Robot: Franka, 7 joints.
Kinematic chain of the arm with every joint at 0, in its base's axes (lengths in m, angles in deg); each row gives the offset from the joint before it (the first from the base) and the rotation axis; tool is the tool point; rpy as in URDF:
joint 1: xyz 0 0 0.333 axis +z
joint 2: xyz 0 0 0 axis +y
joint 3: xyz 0 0 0.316 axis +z
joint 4: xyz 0.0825 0 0 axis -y
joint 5: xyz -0.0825 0 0.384 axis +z
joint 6: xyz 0 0 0 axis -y
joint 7: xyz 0.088 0 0 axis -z
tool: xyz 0 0 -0.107 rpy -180 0 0
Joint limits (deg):
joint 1: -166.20..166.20
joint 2: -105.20..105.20
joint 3: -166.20..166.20
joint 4: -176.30..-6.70
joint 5: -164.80..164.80
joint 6: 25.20..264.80
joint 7: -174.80..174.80
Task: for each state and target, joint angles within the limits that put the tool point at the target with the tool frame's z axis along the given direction. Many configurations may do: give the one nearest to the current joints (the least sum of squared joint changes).
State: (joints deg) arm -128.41 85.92 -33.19 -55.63 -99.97 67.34 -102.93
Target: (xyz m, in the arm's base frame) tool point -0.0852 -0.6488 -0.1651 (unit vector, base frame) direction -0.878 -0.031 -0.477
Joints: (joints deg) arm -98.67 97.59 11.75 -47.89 -89.29 110.37 -102.93
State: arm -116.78 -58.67 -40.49 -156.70 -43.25 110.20 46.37
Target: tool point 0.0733 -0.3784 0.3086 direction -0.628 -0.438 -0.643
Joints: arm -76.98 -16.01 0.86 -156.20 -74.14 132.25 46.37
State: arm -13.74 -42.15 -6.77 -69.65 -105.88 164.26 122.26
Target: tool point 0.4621 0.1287 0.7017 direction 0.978 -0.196 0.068
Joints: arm -4.30 -22.48 11.59 -114.32 -104.84 161.38 122.26
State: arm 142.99 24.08 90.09 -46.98 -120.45 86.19 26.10
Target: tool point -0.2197 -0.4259 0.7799 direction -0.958 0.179 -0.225
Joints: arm 150.61 29.54 130.13 -96.57 -103.57 67.92 26.10
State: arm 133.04 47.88 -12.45 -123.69 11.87 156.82 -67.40
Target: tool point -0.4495 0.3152 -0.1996 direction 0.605 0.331 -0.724
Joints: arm 166.20 89.66 -19.89 -75.62 -15.29 133.07 -67.40
